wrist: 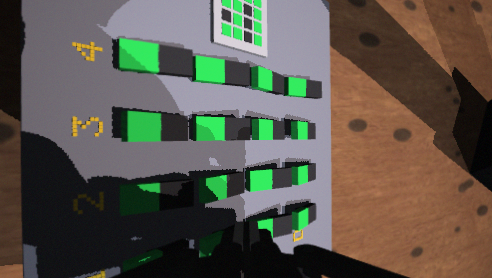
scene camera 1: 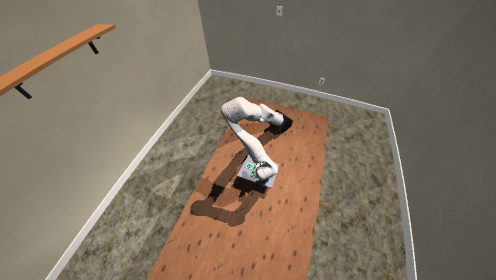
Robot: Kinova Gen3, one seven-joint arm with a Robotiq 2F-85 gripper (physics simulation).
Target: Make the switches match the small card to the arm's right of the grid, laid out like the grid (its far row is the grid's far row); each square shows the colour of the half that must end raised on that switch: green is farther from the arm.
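Note:
The grey panel (scene camera 1: pixel 269 183) (wrist: pixel 295 35) carries two-coloured switches in four lines; green halves lie left and dark halves right in the wrist view. The line beside label 4 has a long left switch (wrist: pixel 156 57). The small white-rimmed card (wrist: pixel 241 45) is beyond that line, its top cut off. Its lowest visible line reads green, green, dark, green; the one above reads dark, green, dark, green. My gripper (wrist: pixel 247 237) is shut and empty, over the lowest line, between its second switch (wrist: pixel 211 244) and third switch (wrist: pixel 266 226). It partly hides them. Several tilts are unclear.
The panel lies on a spotted wooden surface (scene camera 1: pixel 287 225) (wrist: pixel 390 200). The arm's dark base (scene camera 1: pixel 285 122) stands at the back in the scene view. Arm shadows darken the panel's lower left in the wrist view. A wall shelf (scene camera 1: pixel 55 52) is far to the left.

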